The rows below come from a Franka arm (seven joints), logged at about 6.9 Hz.
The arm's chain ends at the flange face. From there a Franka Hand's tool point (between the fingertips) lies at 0.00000 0.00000 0.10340 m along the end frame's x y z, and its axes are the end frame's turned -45 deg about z.
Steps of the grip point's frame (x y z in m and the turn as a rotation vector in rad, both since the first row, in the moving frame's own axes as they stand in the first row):
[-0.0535, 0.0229, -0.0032, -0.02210, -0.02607, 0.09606]
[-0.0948, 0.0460, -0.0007, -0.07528, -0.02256, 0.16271]
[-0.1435, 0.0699, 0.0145, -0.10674, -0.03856, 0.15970]
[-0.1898, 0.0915, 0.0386, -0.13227, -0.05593, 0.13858]
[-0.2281, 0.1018, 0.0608, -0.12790, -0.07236, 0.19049]
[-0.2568, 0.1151, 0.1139, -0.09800, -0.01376, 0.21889]
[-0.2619, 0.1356, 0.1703, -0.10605, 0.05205, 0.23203]
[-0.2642, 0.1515, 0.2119, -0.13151, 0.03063, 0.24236]
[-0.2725, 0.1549, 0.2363, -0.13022, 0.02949, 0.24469]
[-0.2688, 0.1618, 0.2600, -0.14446, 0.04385, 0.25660]
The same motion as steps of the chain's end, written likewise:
[-0.0212, 0.0505, -0.0031, -0.03406, -0.00281, 0.09606]
[-0.0378, 0.0921, -0.0004, -0.06918, 0.03728, 0.16271]
[-0.0562, 0.1399, 0.0152, -0.10274, 0.04821, 0.15970]
[-0.0741, 0.1849, 0.0397, -0.13308, 0.05398, 0.13858]
[-0.0919, 0.2184, 0.0619, -0.14161, 0.03927, 0.19049]
[-0.1054, 0.2542, 0.1144, -0.07903, 0.05957, 0.21889]
[-0.1003, 0.2758, 0.1710, -0.03818, 0.11179, 0.23203]
[-0.0905, 0.2852, 0.2128, -0.07133, 0.11465, 0.24236]
[-0.0938, 0.2935, 0.2372, -0.07123, 0.11293, 0.24469]
[-0.0883, 0.2955, 0.2612, -0.07114, 0.13316, 0.25660]

